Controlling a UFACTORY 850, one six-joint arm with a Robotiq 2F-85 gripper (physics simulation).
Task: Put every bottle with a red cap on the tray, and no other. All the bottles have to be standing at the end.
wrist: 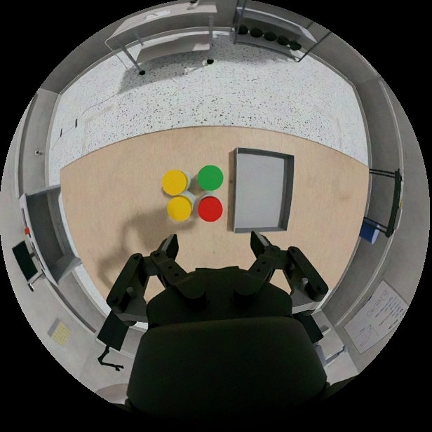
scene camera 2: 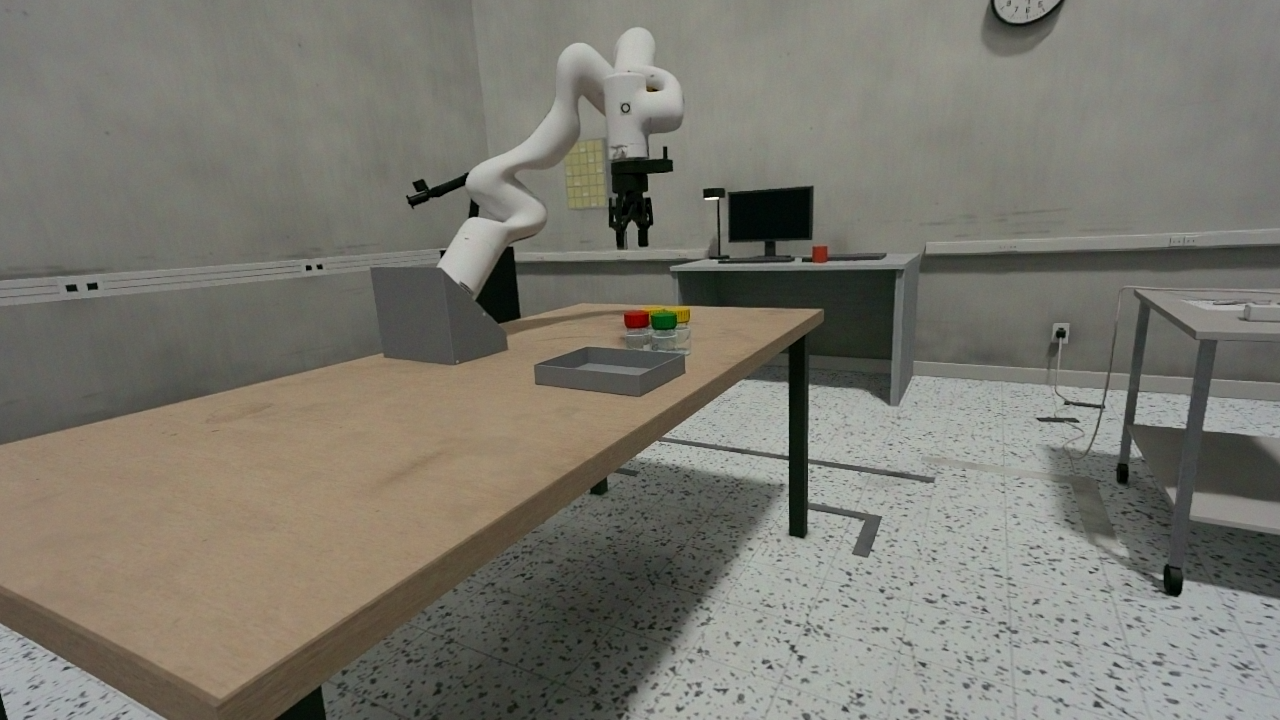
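A bottle with a red cap (scene camera 2: 636,319) (wrist: 210,209) stands on the table beside the tray. A green-capped bottle (scene camera 2: 663,320) (wrist: 210,178) stands next to it. Two yellow-capped bottles stand close by on the side away from the tray, one yellow cap (wrist: 174,182) beside the green one, the other yellow cap (wrist: 179,208) beside the red one. The grey tray (scene camera 2: 587,382) (wrist: 289,194) is a shallow open box with no bottle in it. My gripper (scene camera 2: 631,240) (wrist: 214,240) is open and empty, high above the bottles, pointing down.
The wooden table (scene camera 2: 295,465) (wrist: 325,200) carries the bottles and tray. A grey wedge-shaped base (scene camera 2: 429,315) supports the arm. A desk (scene camera 2: 904,313) with a monitor (scene camera 2: 770,214) stands behind the table, and a wheeled cart (scene camera 2: 1199,402) stands off to the right in the scene view.
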